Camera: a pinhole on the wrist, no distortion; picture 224 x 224 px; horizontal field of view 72.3 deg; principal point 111.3 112.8 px. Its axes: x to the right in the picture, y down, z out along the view. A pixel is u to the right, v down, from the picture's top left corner.
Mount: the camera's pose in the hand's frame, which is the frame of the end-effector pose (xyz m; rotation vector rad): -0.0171 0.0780 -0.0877 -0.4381 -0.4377 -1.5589
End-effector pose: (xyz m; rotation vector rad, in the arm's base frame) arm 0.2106 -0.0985 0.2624 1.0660 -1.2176 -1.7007
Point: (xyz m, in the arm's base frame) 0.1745 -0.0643 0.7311
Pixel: 36 72
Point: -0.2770 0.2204 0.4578
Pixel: 216 76
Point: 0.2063 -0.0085 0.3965
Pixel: 173 14
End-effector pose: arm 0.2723 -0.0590 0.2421 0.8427 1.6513 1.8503
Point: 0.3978 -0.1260 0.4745
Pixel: 70 45
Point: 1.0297 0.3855 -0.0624
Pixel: outside the picture
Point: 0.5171 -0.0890 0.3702
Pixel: 167 17
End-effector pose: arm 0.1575 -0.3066 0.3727 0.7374 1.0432 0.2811
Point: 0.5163 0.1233 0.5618
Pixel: 39 211
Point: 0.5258 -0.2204 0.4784
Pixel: 157 180
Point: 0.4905 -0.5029 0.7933
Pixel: 175 54
